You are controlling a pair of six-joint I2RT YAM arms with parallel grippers.
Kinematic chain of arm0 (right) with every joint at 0, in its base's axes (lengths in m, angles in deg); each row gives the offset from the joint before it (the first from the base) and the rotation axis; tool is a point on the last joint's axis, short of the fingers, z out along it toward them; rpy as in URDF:
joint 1: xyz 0 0 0.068 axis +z
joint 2: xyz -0.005 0.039 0.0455 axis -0.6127 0.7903 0
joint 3: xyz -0.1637 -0.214 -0.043 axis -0.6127 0.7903 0
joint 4: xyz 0.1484 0.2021 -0.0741 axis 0.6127 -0.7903 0
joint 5: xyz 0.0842 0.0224 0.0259 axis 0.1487 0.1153 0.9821
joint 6: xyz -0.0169 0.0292 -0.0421 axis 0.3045 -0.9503 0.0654
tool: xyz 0 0 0 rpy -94.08 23.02 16.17
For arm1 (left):
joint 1: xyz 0 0 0.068 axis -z
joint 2: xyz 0.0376 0.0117 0.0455 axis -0.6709 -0.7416 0
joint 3: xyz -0.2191 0.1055 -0.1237 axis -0.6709 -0.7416 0
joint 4: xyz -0.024 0.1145 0.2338 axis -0.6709 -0.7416 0
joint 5: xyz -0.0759 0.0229 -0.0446 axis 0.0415 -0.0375 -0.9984
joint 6: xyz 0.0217 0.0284 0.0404 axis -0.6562 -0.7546 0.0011
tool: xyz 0 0 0 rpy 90.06 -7.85 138.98
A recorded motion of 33 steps. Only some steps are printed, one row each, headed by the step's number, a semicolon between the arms.
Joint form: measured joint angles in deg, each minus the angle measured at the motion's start. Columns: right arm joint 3, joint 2, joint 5, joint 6, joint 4, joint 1; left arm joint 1, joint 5, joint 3, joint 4, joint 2, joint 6.
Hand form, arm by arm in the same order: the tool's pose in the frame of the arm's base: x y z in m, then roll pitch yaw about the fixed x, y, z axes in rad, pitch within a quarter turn. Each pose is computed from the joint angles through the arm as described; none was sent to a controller.
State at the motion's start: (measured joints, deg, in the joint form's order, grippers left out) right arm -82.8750 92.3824 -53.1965 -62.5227 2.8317 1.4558; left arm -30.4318 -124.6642 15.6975 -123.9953 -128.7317 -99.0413
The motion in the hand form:
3: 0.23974 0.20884 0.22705 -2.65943 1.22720 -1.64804; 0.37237 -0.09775 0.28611 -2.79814 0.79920 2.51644
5: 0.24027 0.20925 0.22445 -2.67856 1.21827 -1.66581; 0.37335 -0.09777 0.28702 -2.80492 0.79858 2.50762
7: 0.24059 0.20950 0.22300 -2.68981 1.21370 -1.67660; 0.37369 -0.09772 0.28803 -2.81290 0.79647 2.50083
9: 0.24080 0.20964 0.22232 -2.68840 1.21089 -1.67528; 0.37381 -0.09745 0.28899 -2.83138 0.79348 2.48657
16: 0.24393 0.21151 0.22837 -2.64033 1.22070 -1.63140; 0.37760 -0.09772 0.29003 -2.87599 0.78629 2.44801
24: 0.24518 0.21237 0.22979 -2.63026 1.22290 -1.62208; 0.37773 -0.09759 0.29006 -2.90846 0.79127 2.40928
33: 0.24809 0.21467 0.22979 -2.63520 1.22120 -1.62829; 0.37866 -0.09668 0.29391 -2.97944 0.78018 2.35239
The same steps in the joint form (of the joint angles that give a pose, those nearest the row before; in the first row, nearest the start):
3: -0.02 0.61 0.00 0.13 -0.02 0.00; -0.09 0.07 0.79 -0.46 -0.48 -0.53
5: -0.02 1.03 -0.02 0.24 -0.26 0.00; -0.11 0.13 1.36 -0.94 -0.74 -0.96
7: -0.02 1.27 -0.04 0.26 -0.37 0.00; -0.11 0.37 1.77 -1.40 -0.85 -1.27
9: -0.02 1.40 -0.09 0.39 -0.37 0.00; -0.11 0.94 2.12 -1.88 -0.90 -1.86
16: -1.27 1.57 -0.15 0.66 -0.44 -0.09; -0.09 2.19 3.69 -2.97 -1.84 -3.48
24: -1.70 1.77 -0.15 0.70 -0.46 -0.11; -0.09 2.49 3.72 -2.97 -1.84 -5.05
33: -2.51 2.60 -0.24 0.68 -0.57 -0.11; -0.09 4.55 4.98 -4.28 -2.01 -7.30

